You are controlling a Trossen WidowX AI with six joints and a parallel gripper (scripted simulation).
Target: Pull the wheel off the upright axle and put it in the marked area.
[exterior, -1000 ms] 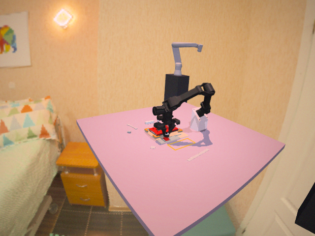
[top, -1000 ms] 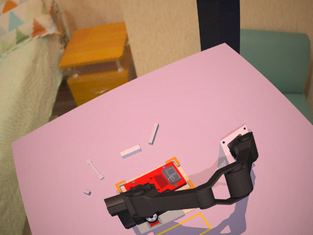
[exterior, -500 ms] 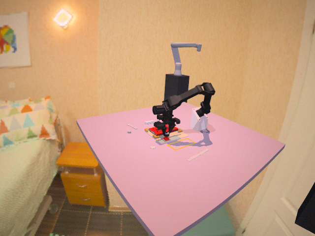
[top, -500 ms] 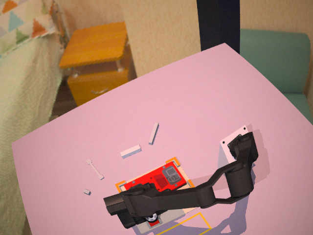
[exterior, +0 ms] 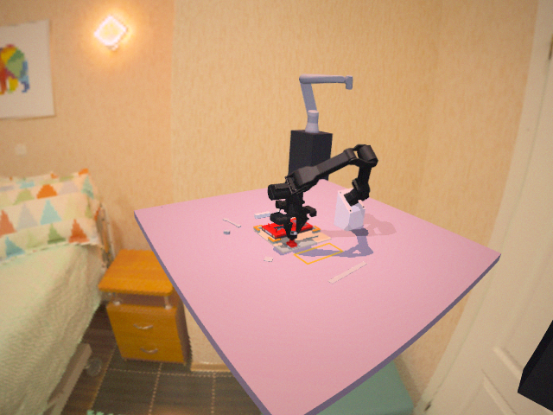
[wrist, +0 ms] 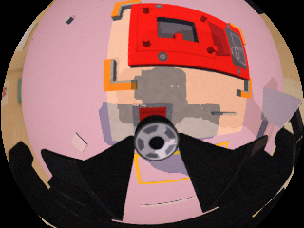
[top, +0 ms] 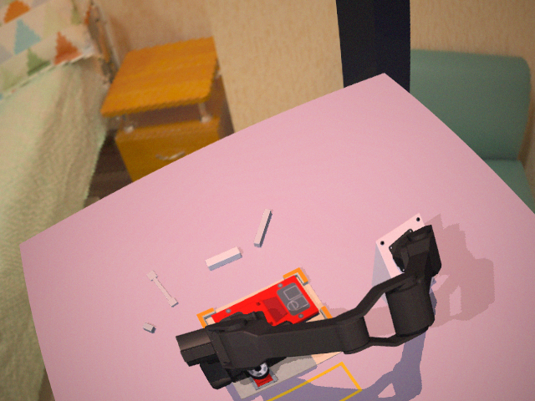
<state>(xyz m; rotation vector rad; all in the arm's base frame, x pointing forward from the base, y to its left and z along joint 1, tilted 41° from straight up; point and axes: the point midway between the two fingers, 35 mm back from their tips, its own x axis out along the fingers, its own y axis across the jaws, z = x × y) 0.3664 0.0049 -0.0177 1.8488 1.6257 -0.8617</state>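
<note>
Right now my gripper tip is right at the wheel.
</note>
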